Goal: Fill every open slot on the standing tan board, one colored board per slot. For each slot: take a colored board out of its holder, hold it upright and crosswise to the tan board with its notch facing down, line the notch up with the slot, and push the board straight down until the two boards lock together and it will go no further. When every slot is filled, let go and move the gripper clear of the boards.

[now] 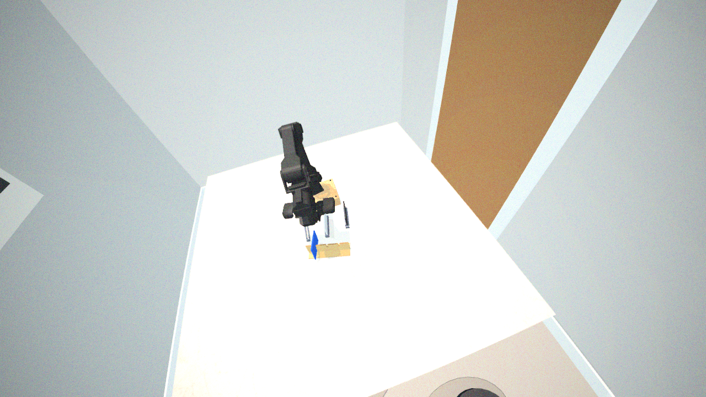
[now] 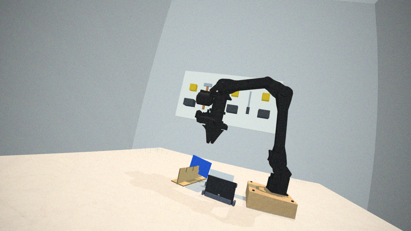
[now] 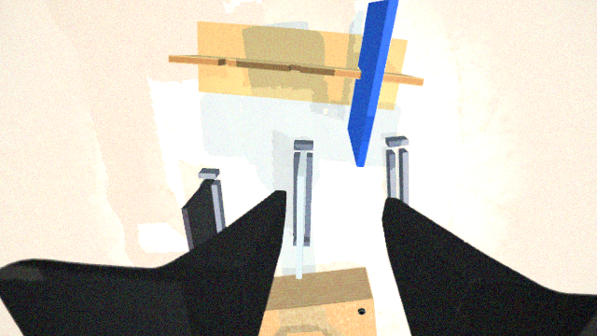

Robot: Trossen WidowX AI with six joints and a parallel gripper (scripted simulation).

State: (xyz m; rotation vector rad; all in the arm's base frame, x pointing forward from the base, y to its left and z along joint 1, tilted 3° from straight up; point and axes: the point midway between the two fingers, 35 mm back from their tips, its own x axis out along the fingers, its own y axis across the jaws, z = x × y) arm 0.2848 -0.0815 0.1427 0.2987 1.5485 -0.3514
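Now: gripper tip 140 mm above the tan board and 50 mm short of it. From my gripper tip the other things lie so: blue board 120 mm below, 40 mm to the right, 20 mm ahead; black board 150 mm to the left, 140 mm below, 70 mm behind.
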